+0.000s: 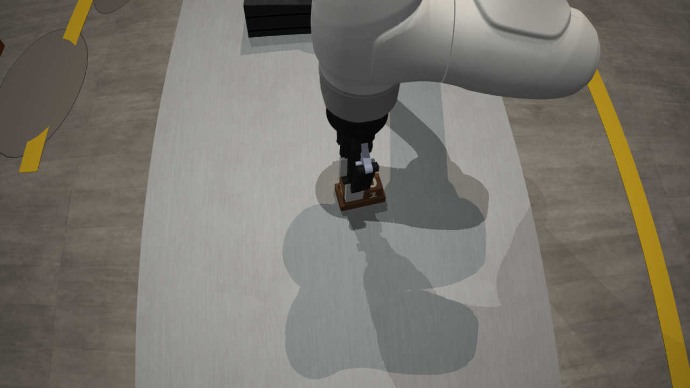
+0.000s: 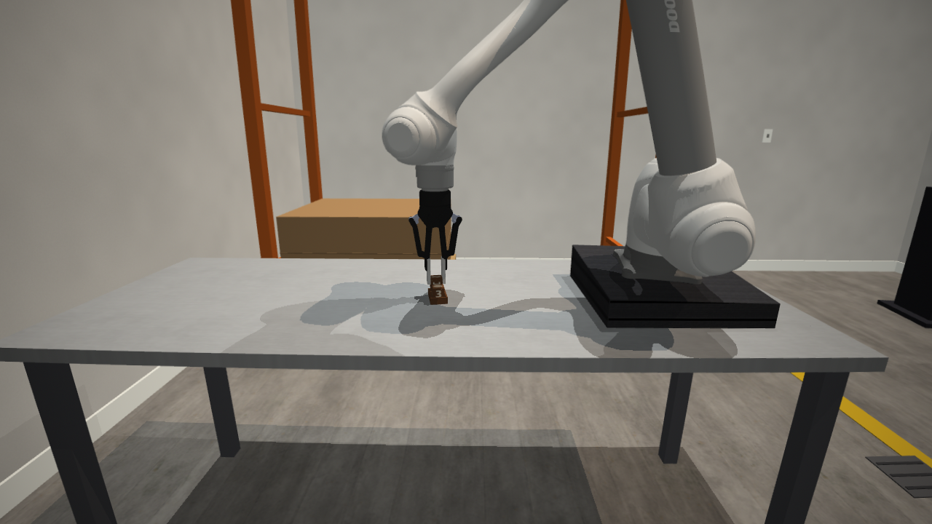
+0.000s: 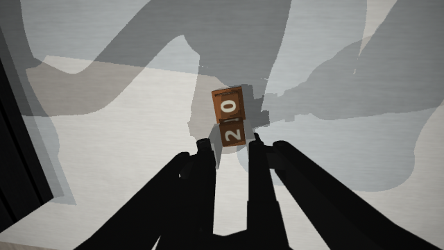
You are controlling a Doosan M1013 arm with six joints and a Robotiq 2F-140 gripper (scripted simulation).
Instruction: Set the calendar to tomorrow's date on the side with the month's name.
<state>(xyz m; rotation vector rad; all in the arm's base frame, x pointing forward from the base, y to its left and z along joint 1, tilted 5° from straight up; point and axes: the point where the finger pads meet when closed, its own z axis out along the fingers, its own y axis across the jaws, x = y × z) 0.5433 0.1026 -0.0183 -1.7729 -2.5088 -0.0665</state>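
Now: hand 6 cm above the brown calendar tray, 2 cm to the right of it and 1 cm past it.
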